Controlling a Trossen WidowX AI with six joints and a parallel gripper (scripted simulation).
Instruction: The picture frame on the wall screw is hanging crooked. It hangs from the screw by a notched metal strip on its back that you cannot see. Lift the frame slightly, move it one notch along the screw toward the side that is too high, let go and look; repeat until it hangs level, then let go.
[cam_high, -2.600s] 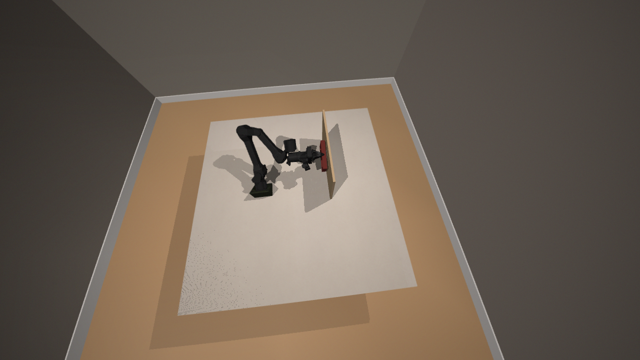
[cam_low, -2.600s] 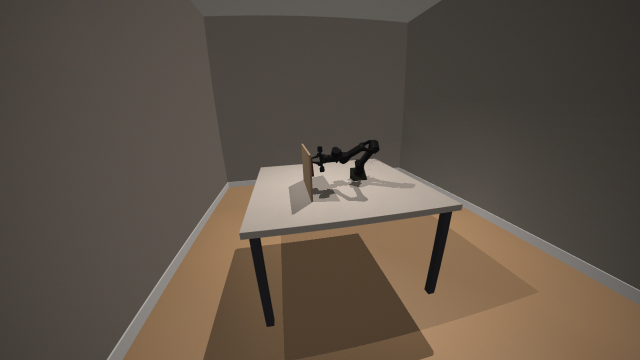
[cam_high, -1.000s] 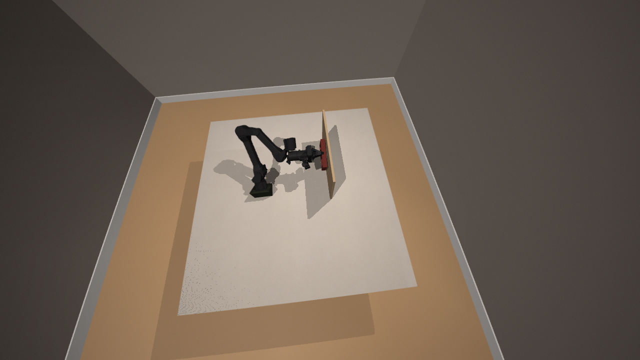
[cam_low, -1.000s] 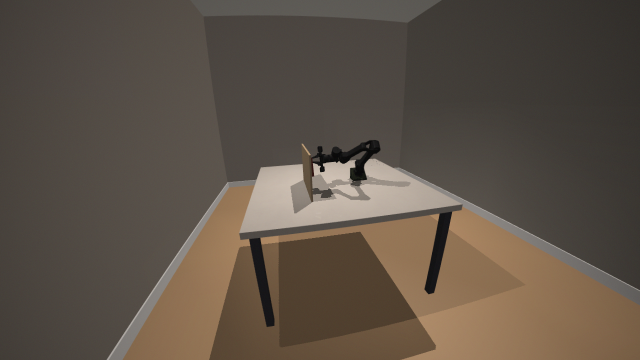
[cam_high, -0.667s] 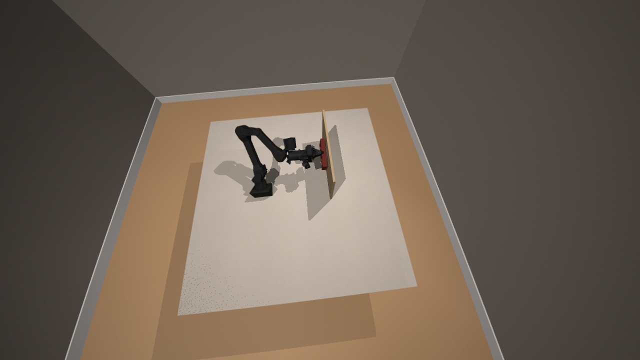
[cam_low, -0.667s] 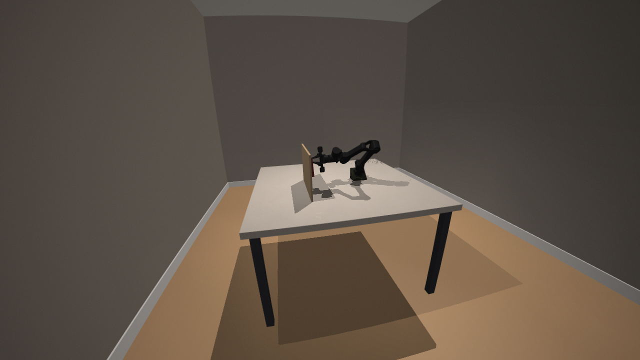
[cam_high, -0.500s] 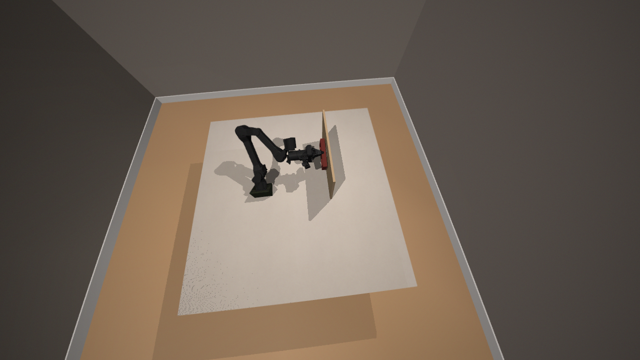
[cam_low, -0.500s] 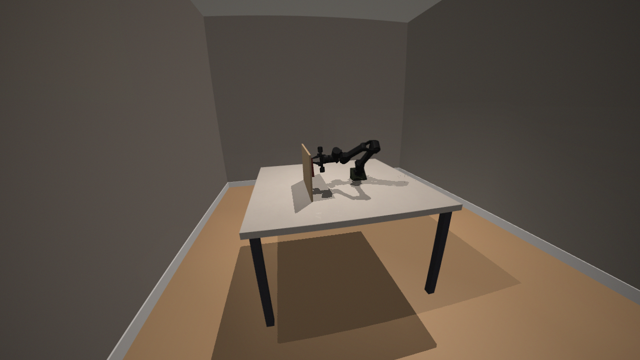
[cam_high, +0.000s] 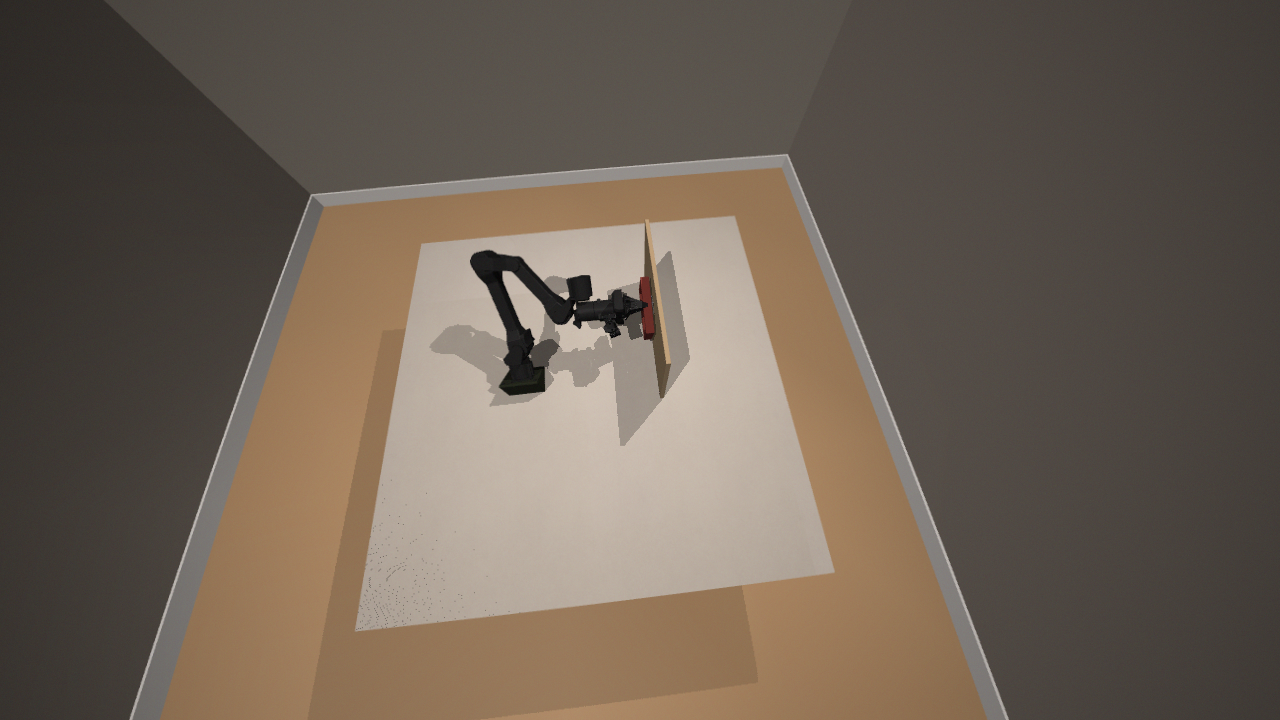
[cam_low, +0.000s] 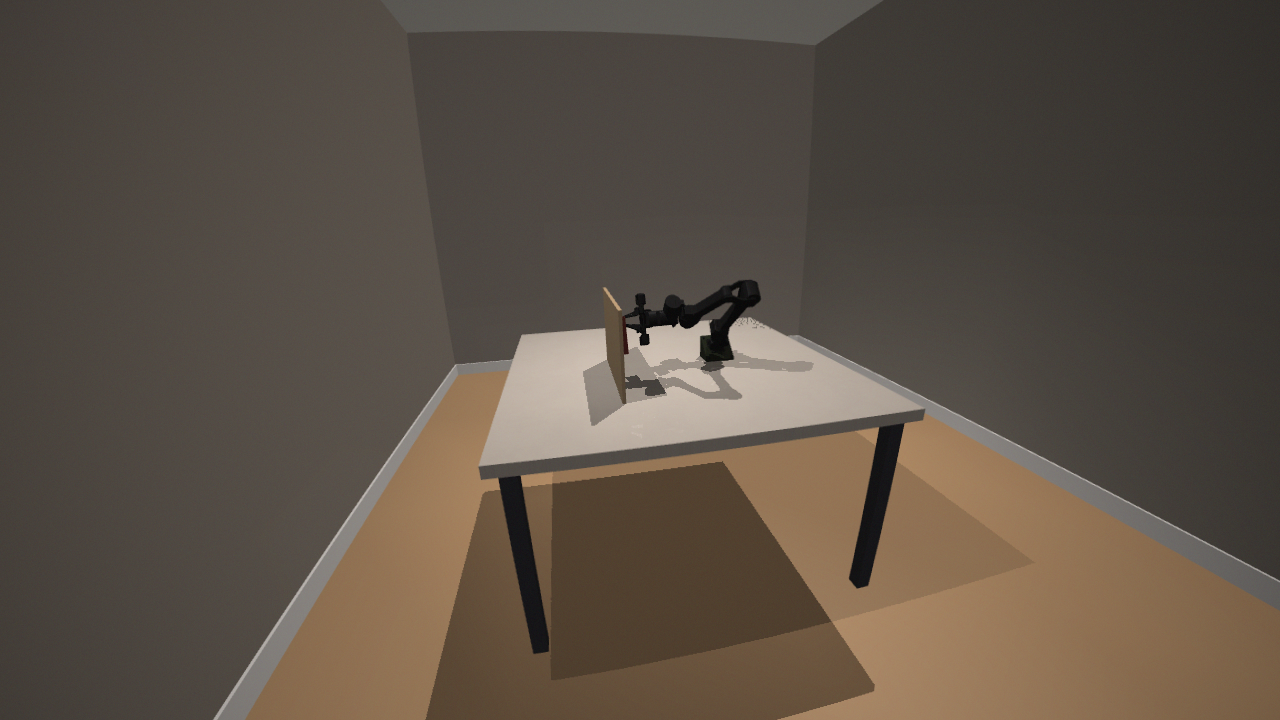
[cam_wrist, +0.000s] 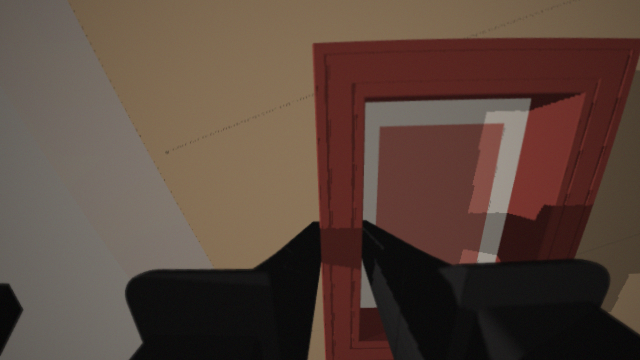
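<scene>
Now: gripper tip 50 mm above the red picture frame, 20 mm to the right of it and 10 mm short of it. The rest, counted from my gripper tip: tan wall panel (60 mm below, 20 mm ahead, 10 mm to the left).
</scene>
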